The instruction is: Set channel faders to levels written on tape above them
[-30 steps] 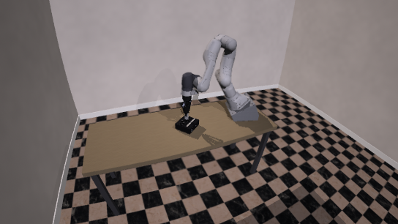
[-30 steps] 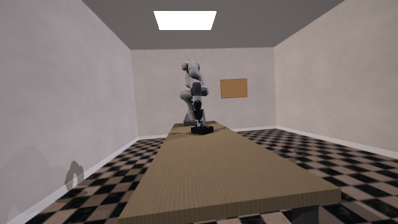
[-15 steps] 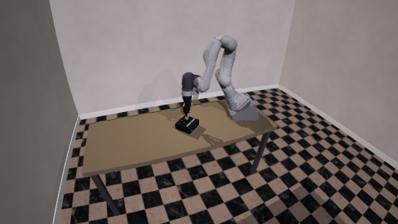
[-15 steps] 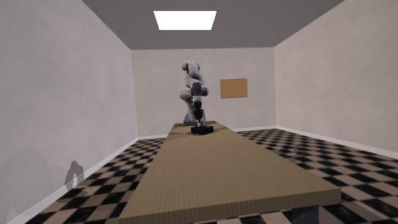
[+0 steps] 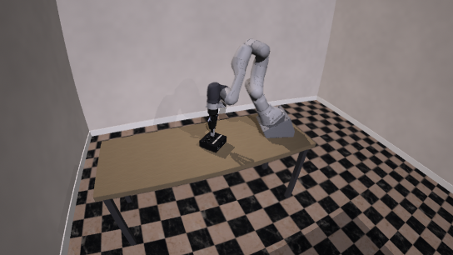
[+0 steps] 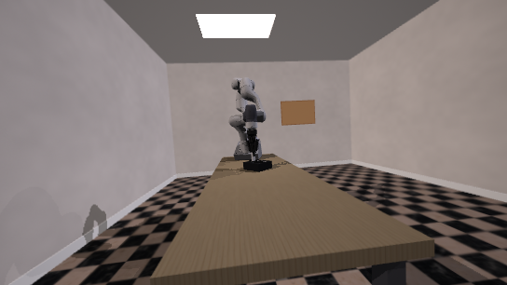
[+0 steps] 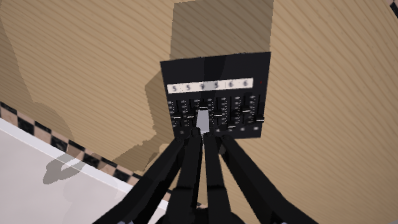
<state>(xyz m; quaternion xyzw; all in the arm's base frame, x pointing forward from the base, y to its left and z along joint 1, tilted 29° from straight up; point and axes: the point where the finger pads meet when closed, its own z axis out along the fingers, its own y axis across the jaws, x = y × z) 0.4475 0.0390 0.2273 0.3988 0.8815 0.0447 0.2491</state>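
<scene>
The channel fader cap is 10 mm behind my hand, 10 mm to the left of it and 30 mm below it. Also, from my hand: master fader (80 mm ahead, 50 mm to the left, 30 mm below).
</scene>
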